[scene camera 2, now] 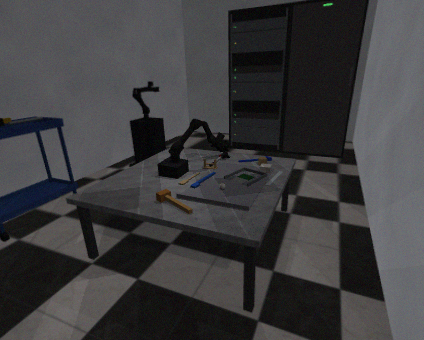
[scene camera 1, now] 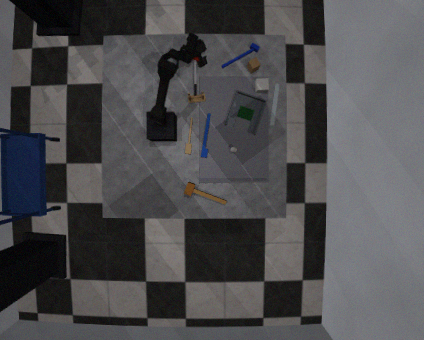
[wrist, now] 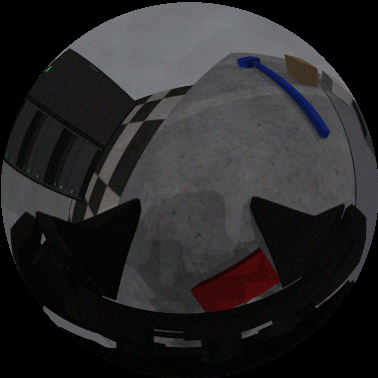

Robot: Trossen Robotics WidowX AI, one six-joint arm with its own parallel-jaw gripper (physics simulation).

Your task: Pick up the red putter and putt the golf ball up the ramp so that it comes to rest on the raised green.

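Frame: origin at the arm's base, x right, y back, z down, level; metres.
Where they show: gripper, between the fingertips: [scene camera 2: 229, 154] [wrist: 197, 203]; arm's base, origin of its link: [scene camera 2: 175, 160] [scene camera 1: 160, 121].
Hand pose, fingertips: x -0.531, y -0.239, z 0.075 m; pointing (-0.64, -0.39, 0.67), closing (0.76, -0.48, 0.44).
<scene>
Each offset is from my fingertips to the top centre of the thing. "spot": to the spot under its first point. Level surfaces: height alone.
The red putter's head {dx +0.058, dy +0.042, dz -0.002 m} [scene camera 1: 196, 58] [wrist: 235, 282] is at the gripper; in the wrist view it shows low, beside the right finger. Its pale shaft {spot: dx +0.176, dy +0.042, dz +0.006 m} [scene camera 1: 195, 74] runs to a dark grip end at a small wooden stand [scene camera 1: 196, 98] [scene camera 2: 210, 165]. My gripper [scene camera 1: 198, 61] [wrist: 197, 203] is open wide and empty, low over the table's far side; the right finger hides part of the red head. The white golf ball {dx +0.682, dy -0.242, dz -0.022 m} [scene camera 1: 233, 149] [scene camera 2: 222, 186] rests on the grey ramp board {dz +0.024 m} [scene camera 1: 215, 167] [scene camera 2: 215, 199]. The green patch {spot: dx +0.426, dy -0.314, dz +0.015 m} [scene camera 1: 245, 113] [scene camera 2: 245, 176] lies inside a grey walled frame {spot: dx +0.473, dy -0.403, dz +0.004 m} [scene camera 1: 258, 120].
A blue tool {dx +0.023, dy -0.259, dz -0.002 m} [scene camera 1: 240, 56] [wrist: 295, 92], a wooden block {dx +0.100, dy -0.352, dz -0.036 m} [scene camera 1: 254, 65] [wrist: 301, 70] and a white block {dx +0.233, dy -0.415, dz -0.024 m} [scene camera 1: 262, 84] lie right of the gripper. Another blue tool {dx +0.592, dy -0.058, dz +0.007 m} [scene camera 1: 206, 132] and a tan tool {dx +0.598, dy +0.062, dz +0.014 m} [scene camera 1: 190, 132] lie near the base. An orange mallet {dx +0.999, dy -0.069, dz -0.029 m} [scene camera 1: 209, 195] and a pale strip {dx +0.350, dy -0.518, dz +0.021 m} [scene camera 1: 274, 105] lie farther out.
</scene>
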